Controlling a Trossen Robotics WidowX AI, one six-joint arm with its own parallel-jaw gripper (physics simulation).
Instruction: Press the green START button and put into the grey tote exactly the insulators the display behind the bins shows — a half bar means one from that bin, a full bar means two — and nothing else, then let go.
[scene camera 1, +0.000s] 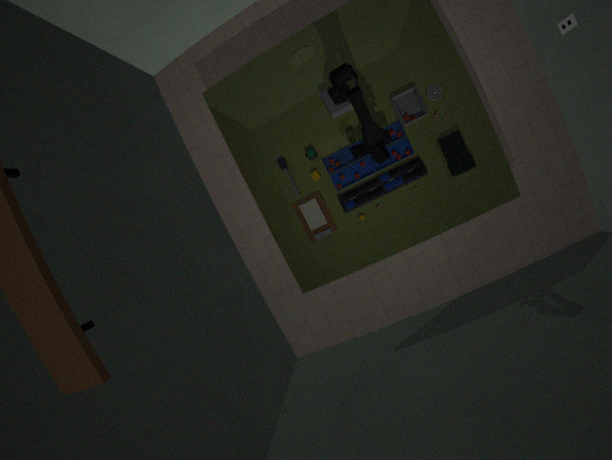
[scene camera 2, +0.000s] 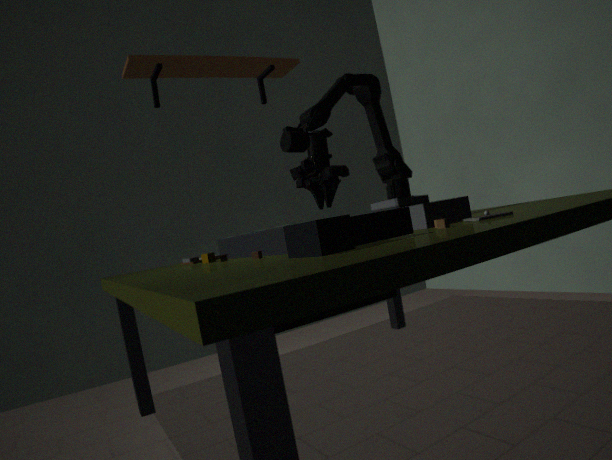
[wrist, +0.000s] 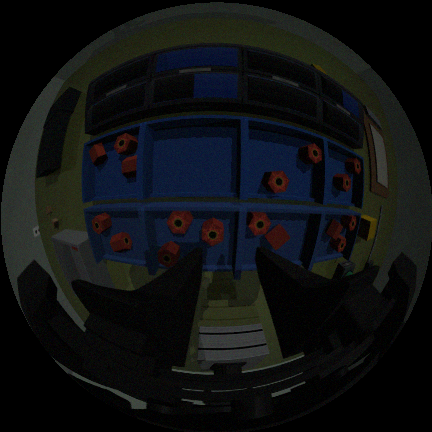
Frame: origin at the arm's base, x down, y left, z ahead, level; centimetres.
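Where they show: gripper, fingertip midpoint: (scene camera 2: 325, 208) (wrist: 229, 253); arm's base, link origin: (scene camera 1: 339, 96) (scene camera 2: 400, 199) (wrist: 226, 365).
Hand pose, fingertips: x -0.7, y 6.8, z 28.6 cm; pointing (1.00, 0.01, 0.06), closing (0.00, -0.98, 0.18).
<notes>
Each offset is from my fingertips to the top centre of the thing. "pt": to the spot under its first point.
My gripper (scene camera 2: 324, 207) (wrist: 229, 253) is open and empty, above the bins. The blue bins @[dz -2.9, dx +5.7, dy +3.1 cm] (wrist: 192, 201) form two rows of four, as seen in the wrist view. Red insulators @[dz +5.8, dx +6.0, dy -4.8 cm] (wrist: 278, 181) lie in seven bins; the second back bin from the left (wrist: 192, 162) is empty. The display @[pt dz +13.0, dx +7.9, dy +5.7 cm] (wrist: 195, 107) behind shows a full blue bar second from left in its far row, a half bar below it, and a half bar at the far row's right end. The grey tote @[dz -14.9, dx +3.7, dy +25.2 cm] (scene camera 1: 410, 101) (wrist: 70, 242) holds red insulators @[dz -9.4, dx +6.2, dy +25.5 cm] (scene camera 1: 409, 117), count unclear. The green START button @[dz -7.6, dx +5.0, dy -28.6 cm] (scene camera 1: 310, 153) (wrist: 348, 273) is beside the bins.
A yellow block @[dz +4.1, dx +5.2, dy -29.6 cm] (scene camera 1: 315, 175) (wrist: 368, 227) and a wooden frame @[dz +25.0, dx +7.3, dy -36.9 cm] (scene camera 1: 327, 216) (wrist: 372, 160) lie past one bin end. A black box @[dz +13.7, dx +3.5, dy +41.7 cm] (scene camera 1: 456, 153) lies past the other. A grey plate @[dz -18.8, dx +7.5, dy +40.3 cm] (scene camera 1: 434, 92) lies beside the tote. The arm's grey base (scene camera 1: 336, 107) stands in front of the bins.
</notes>
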